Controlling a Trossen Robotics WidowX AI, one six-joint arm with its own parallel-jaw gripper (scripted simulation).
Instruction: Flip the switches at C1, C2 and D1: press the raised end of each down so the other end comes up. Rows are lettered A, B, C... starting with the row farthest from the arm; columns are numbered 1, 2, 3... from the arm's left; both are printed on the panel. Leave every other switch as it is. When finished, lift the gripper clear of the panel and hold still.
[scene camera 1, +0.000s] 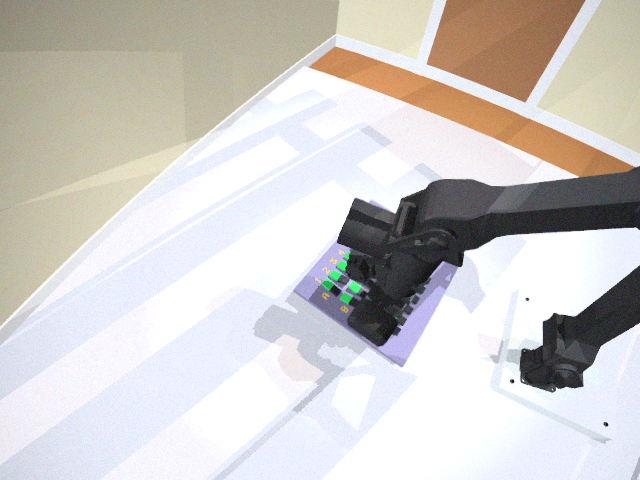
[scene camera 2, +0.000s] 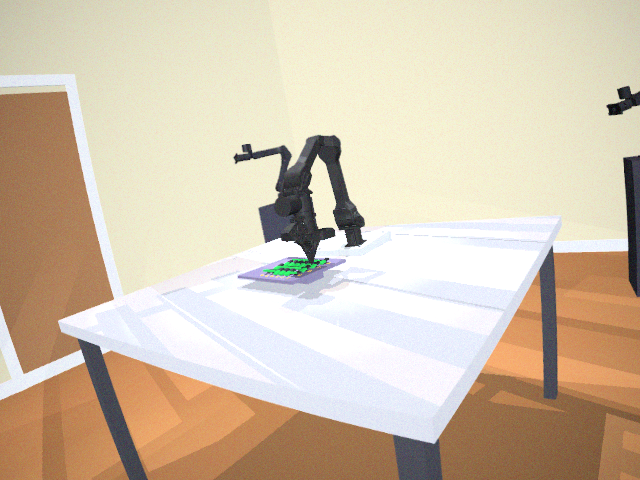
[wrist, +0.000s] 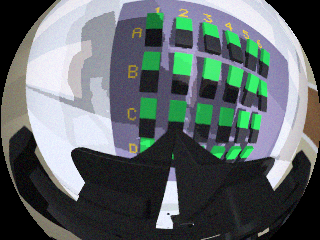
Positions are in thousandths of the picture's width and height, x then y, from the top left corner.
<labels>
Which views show the gripper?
Scene camera 1, scene camera 2 and the wrist view: all of them.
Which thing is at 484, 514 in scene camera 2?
The gripper.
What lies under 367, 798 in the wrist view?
The gripper.
</labels>
